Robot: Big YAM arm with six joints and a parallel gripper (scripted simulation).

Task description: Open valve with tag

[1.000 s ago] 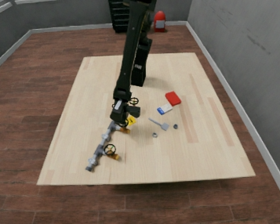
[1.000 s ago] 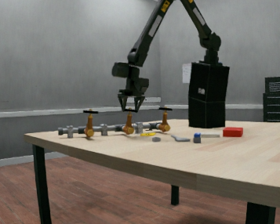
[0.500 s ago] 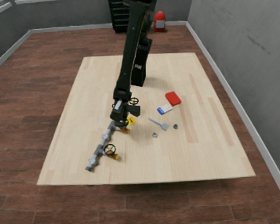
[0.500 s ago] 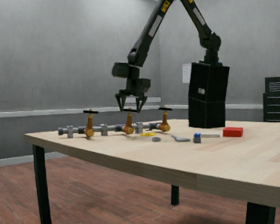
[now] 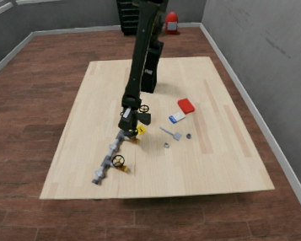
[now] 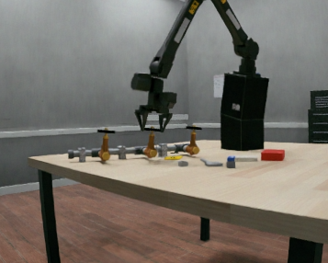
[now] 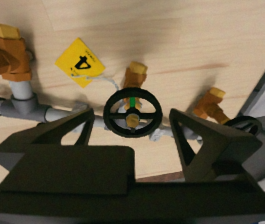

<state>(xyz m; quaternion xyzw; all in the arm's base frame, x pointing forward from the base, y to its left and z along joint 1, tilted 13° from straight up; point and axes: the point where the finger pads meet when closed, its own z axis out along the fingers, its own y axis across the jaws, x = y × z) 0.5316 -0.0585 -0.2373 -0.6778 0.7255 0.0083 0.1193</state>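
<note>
Right now the yellow tag is 120 mm below my hand, 90 mm behind it and 30 mm to the left of it. The rest, counted from my hand: blue-and-white block: 300 mm to the left, 180 mm behind, 110 mm below; then grey flat tool: 250 mm to the left, 110 mm below, 50 mm behind; then grey part: 360 mm to the left, 110 mm below, 20 mm behind.
</note>
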